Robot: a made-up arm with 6 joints.
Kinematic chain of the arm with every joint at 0, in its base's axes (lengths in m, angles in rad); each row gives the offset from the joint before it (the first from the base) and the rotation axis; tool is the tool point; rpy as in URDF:
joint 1: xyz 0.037 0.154 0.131 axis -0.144 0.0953 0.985
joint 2: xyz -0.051 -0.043 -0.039 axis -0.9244 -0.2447 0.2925
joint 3: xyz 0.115 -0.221 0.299 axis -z
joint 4: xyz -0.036 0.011 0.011 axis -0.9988 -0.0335 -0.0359
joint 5: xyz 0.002 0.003 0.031 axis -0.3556 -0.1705 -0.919
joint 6: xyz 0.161 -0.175 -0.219 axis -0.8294 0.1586 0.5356
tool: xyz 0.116 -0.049 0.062 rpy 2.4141 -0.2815 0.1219
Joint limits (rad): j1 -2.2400..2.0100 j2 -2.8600..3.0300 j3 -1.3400..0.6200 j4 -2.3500..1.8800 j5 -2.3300..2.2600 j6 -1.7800..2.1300
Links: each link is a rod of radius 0.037 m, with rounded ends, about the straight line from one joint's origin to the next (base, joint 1, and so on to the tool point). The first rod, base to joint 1, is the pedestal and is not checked.
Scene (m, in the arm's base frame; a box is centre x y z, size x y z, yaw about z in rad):
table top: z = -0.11
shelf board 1: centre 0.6 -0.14 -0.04 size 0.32 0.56 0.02 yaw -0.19
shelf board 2: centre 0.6 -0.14 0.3 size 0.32 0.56 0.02 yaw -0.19
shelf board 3: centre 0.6 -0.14 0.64 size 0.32 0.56 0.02 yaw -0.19
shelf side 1: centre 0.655 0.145 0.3 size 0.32 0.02 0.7 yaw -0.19
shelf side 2: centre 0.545 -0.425 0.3 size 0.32 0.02 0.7 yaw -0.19
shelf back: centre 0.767 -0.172 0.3 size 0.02 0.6 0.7 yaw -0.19
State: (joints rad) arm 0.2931 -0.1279 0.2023 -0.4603 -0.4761 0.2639
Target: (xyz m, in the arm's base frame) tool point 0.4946 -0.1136 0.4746
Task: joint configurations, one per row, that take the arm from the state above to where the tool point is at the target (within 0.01 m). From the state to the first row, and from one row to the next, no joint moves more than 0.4 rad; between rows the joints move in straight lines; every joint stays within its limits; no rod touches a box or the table.
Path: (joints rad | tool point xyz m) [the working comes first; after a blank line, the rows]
Joints at the target: 0.5309 0.2176 0.2238 0.2310 0.1021 0.0563
Straight joint move there: touches shelf board 2.

1: 0.2654 -0.0547 0.2620 -0.4909 -0.0880 0.2806 | 0.4287 -0.1545 0.1879
2: 0.2377 0.0186 0.3216 -0.5215 0.3002 0.2974 | 0.3422 -0.2753 0.2086
3: 0.2100 0.0918 0.3813 -0.5521 0.6883 0.3141 | 0.2081 -0.3488 0.2507
4: 0.1823 0.1651 0.4410 -0.5827 1.0764 0.3308 | 0.0498 -0.3569 0.3028
5: 0.1546 0.2383 0.5007 -0.6133 1.4646 0.3476 | -0.1044 -0.2948 0.3532
6: 0.1269 0.3116 0.5603 -0.6439 1.8527 0.3643 | -0.2269 -0.1712 0.3928
7: 0.0992 0.3848 0.6200 -0.6745 2.2409 0.3810 | -0.2959 -0.0065 0.4178
8: 0.1711 0.3569 0.5540 -0.5236 1.8844 0.3269 | -0.2297 -0.1568 0.4387
9: 0.2431 0.3291 0.4879 -0.3727 1.5279 0.2728 | -0.1056 -0.2706 0.4736
10: 0.3151 0.3012 0.4219 -0.2218 1.1715 0.2186 | 0.0576 -0.3249 0.5077
11: 0.3870 0.2733 0.3559 -0.0709 0.8150 0.1645 | 0.2319 -0.3102 0.5259
12: 0.4590 0.2454 0.2898 0.0801 0.4585 0.1104 | 0.3862 -0.2327 0.5167
13: 0.5309 0.2176 0.2238 0.2310 0.1021 0.0563 | 0.4946 -0.1136 0.4746

